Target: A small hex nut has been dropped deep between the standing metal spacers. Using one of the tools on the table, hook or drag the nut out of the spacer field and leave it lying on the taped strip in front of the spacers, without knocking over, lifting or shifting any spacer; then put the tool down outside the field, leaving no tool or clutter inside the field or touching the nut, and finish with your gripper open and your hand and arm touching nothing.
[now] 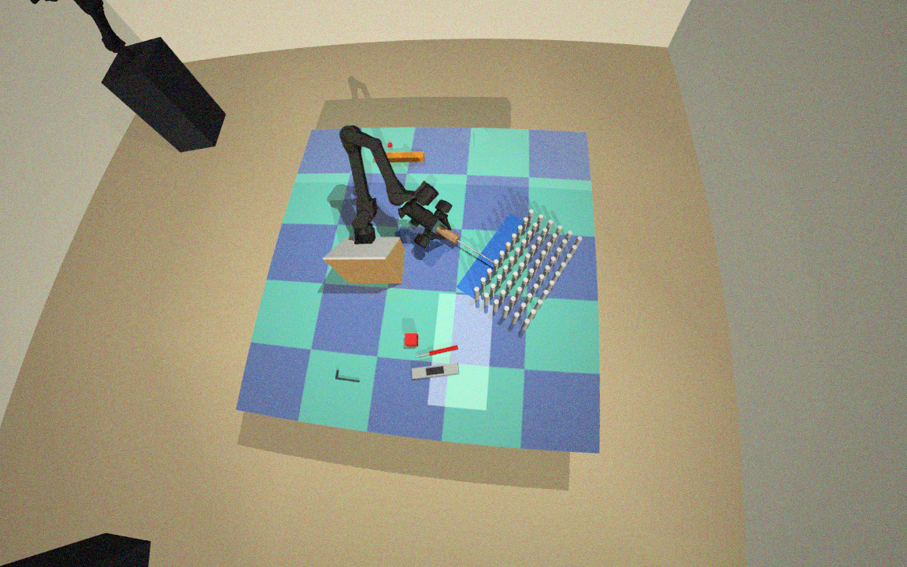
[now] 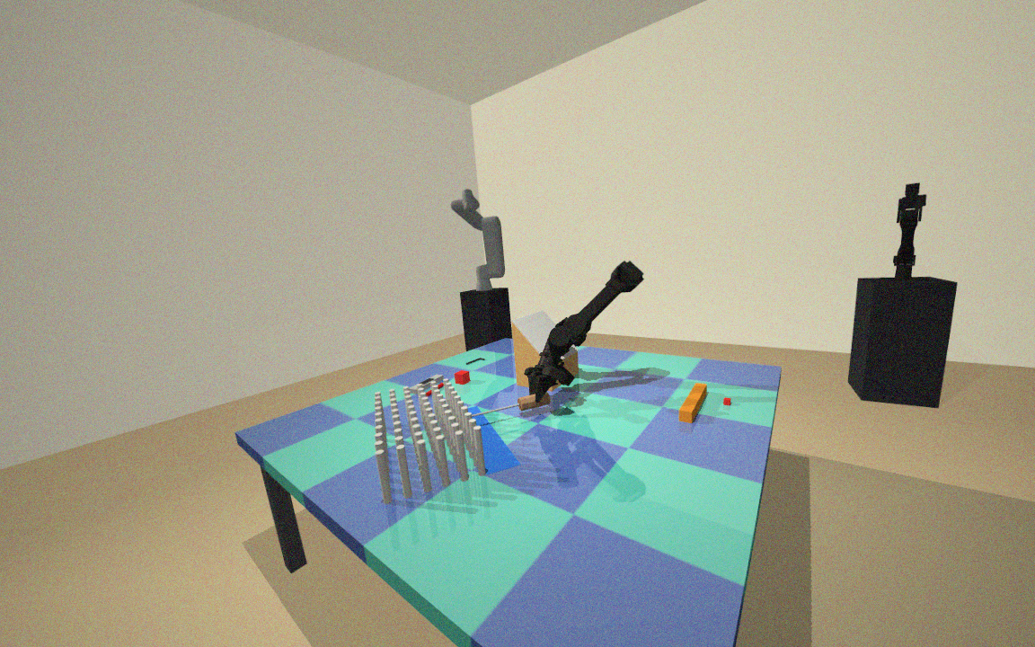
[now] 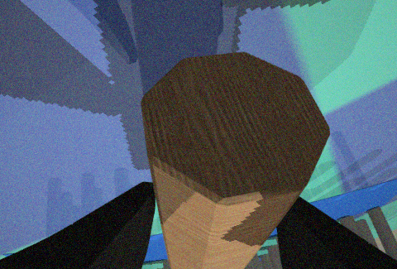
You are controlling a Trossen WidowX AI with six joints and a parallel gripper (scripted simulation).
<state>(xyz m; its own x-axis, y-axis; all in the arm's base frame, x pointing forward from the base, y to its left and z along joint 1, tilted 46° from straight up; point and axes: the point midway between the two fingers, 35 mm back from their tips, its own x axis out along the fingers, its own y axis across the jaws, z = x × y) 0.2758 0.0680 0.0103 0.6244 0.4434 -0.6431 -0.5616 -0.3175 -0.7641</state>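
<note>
Now: the blue taped strip 170 mm ahead of my gripper tip, 70 mm to the right of it and 40 mm below it. From my gripper tip the other things lie so: orange block (410 mm to the left, 210 mm behind, 20 mm below); wooden-handled pick (80 mm ahead, 60 mm to the right); red-handled tool (440 mm to the right, 70 mm behind, 30 mm below).
</note>
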